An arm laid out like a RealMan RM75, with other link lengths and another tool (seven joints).
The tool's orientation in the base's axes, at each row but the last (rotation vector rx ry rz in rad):
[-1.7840, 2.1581, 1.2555]
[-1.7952, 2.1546, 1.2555]
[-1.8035, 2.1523, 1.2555]
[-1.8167, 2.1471, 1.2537]
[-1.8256, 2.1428, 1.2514]
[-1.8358, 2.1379, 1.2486]
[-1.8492, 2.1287, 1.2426]
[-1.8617, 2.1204, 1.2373]
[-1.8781, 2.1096, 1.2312]
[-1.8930, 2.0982, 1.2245]
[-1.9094, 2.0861, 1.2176]
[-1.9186, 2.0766, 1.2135]
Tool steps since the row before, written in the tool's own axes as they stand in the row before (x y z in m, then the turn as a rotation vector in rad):
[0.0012, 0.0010, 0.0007, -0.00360, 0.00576, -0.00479]
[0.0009, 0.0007, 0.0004, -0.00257, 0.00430, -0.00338]
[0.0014, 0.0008, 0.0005, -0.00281, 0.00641, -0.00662]
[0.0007, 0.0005, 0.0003, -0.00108, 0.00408, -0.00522]
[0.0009, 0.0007, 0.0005, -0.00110, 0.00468, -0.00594]
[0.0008, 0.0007, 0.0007, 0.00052, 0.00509, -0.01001]
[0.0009, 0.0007, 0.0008, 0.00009, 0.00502, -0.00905]
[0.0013, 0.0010, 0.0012, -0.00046, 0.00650, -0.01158]
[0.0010, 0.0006, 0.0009, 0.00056, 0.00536, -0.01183]
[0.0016, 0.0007, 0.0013, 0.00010, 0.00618, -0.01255]
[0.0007, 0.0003, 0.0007, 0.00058, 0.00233, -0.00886]
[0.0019, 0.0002, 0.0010, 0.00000, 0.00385, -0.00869]
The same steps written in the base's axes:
[-0.0015, -0.0005, -0.0006, -0.00169, -0.00018, 0.00814]
[-0.0010, -0.0005, -0.0004, -0.00138, -0.00011, 0.00588]
[-0.0013, -0.0008, -0.0006, -0.00169, -0.00193, 0.00929]
[-0.0008, -0.0004, -0.0003, -0.00085, -0.00240, 0.00621]
[-0.0011, -0.0004, -0.0004, -0.00104, -0.00284, 0.00702]
[-0.0011, -0.0002, -0.0005, -0.00006, -0.00658, 0.00912]
[-0.0012, -0.0003, -0.0006, -0.00031, -0.00566, 0.00866]
[-0.0017, -0.0004, -0.0010, -0.00030, -0.00678, 0.01142]
[-0.0012, -0.0003, -0.0008, 0.00053, -0.00769, 0.01047]
[-0.0016, -0.0006, -0.0014, 0.00025, -0.00779, 0.01162]
[-0.0007, -0.0002, -0.0007, 0.00182, -0.00575, 0.00692]
[-0.0010, -0.0010, -0.0016, 0.00055, -0.00531, 0.00786]

